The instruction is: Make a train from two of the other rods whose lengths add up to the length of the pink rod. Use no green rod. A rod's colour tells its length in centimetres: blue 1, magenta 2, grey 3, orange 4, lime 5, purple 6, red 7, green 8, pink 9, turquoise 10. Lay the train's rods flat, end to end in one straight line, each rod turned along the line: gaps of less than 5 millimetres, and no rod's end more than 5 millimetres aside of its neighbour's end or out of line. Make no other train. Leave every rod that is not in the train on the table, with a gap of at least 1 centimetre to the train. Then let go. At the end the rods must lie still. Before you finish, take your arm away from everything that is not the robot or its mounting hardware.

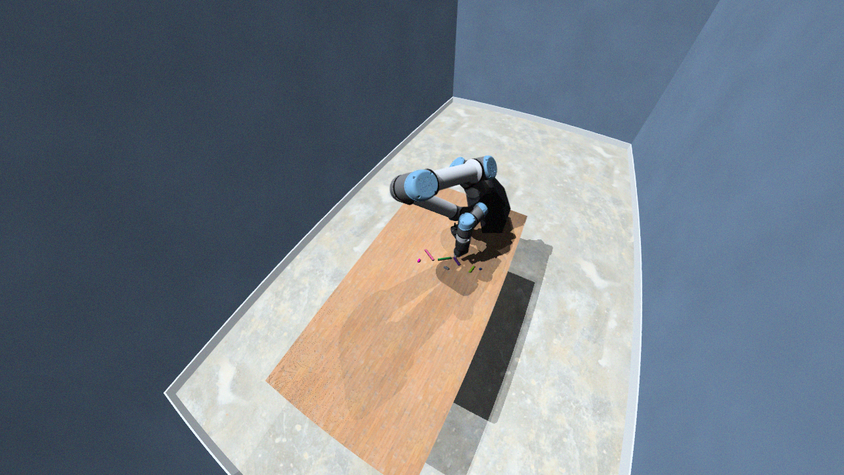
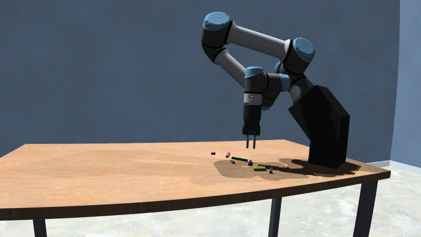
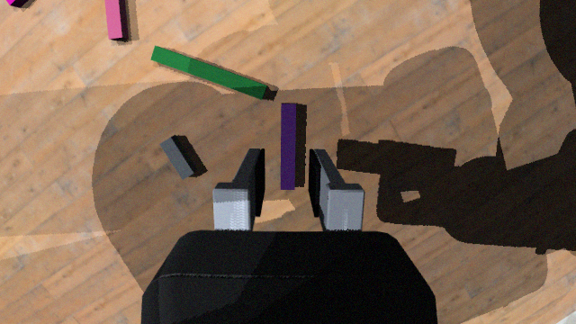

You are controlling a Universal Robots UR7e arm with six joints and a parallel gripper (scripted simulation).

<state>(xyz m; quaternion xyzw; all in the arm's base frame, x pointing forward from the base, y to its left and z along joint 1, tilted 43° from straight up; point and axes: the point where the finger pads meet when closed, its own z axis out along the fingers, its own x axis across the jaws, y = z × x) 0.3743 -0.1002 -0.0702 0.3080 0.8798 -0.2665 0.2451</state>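
Right now my hand is 80 mm above the purple rod. Round my hand: grey rod (80 mm below, 60 mm ahead, 50 mm to the right); lime rod (100 mm to the left, 80 mm below, 30 mm ahead); green rod (80 mm below, 70 mm to the right).
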